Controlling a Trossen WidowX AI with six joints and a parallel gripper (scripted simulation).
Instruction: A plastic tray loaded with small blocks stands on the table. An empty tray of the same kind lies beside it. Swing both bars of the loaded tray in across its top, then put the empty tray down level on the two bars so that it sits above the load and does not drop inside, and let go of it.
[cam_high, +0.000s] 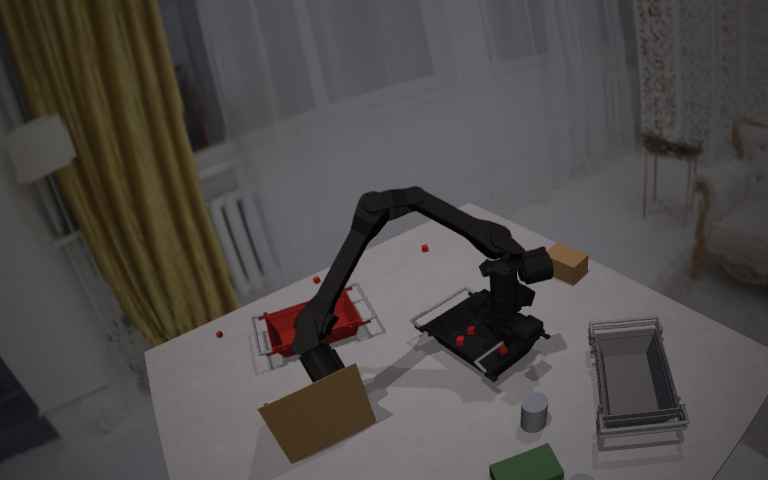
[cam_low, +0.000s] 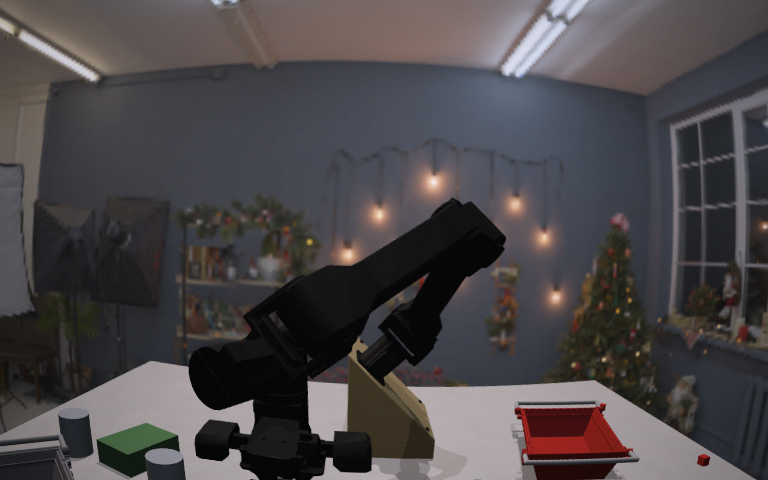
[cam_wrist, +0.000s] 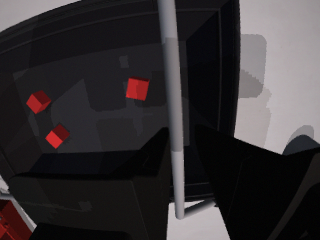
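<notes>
Now: the red tray 460 mm to the left of my gripper tip, 260 mm behind it and 20 mm below it. From my gripper tip the other things lie so: tan box: 380 mm ahead, 120 mm to the left, 30 mm below; green block: 270 mm to the right, 200 mm behind, 40 mm below.
</notes>
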